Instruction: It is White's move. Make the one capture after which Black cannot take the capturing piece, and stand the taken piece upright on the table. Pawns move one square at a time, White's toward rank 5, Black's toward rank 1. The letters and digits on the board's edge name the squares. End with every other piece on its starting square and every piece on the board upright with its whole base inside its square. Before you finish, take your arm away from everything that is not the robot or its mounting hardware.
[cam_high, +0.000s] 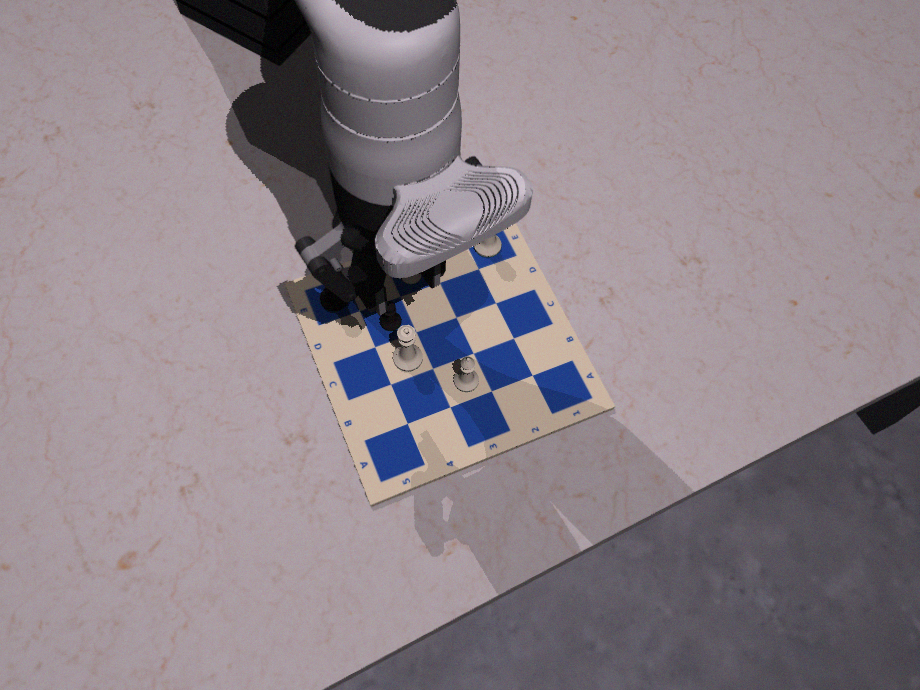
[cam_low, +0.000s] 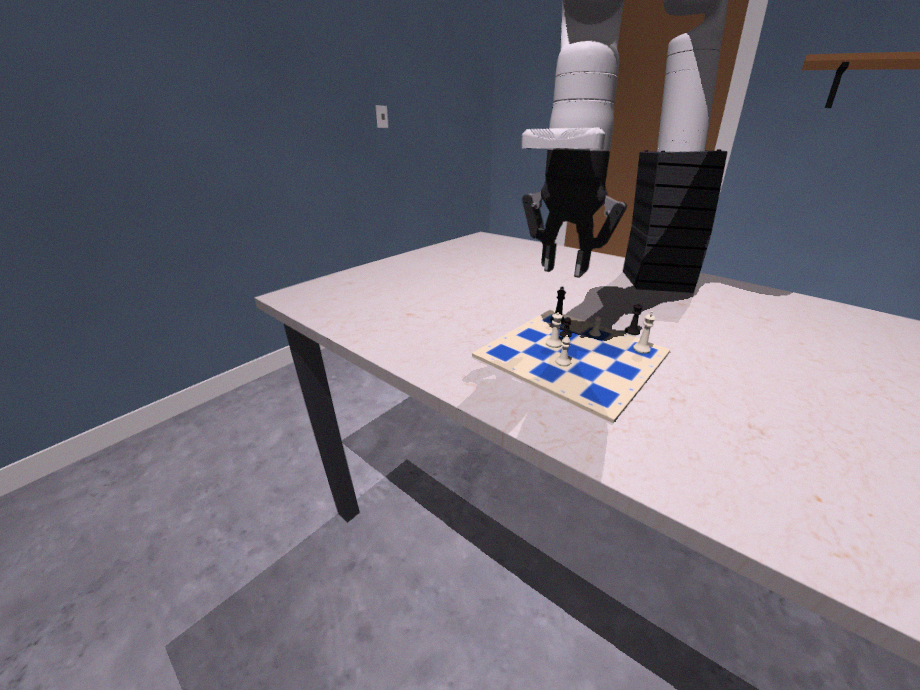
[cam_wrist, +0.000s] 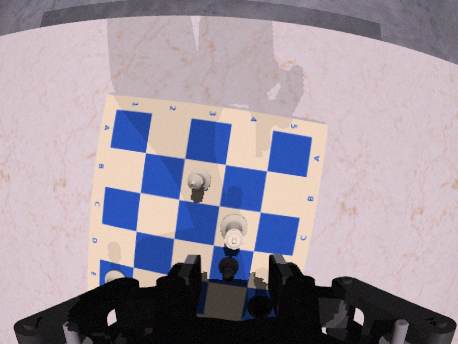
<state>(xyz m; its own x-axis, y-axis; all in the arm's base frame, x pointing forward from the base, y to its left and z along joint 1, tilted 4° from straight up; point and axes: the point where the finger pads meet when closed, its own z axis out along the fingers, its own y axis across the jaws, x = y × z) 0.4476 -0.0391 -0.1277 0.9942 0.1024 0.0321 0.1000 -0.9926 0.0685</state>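
Now: the black pawn 40 mm behind my hand and 120 mm below it. The rest, counted from my hand: tall black piece: 80 mm behind, 30 mm to the right, 100 mm below; then chessboard: 40 mm to the left, 130 mm below; then white pawn: 70 mm behind, 40 mm to the left, 120 mm below.
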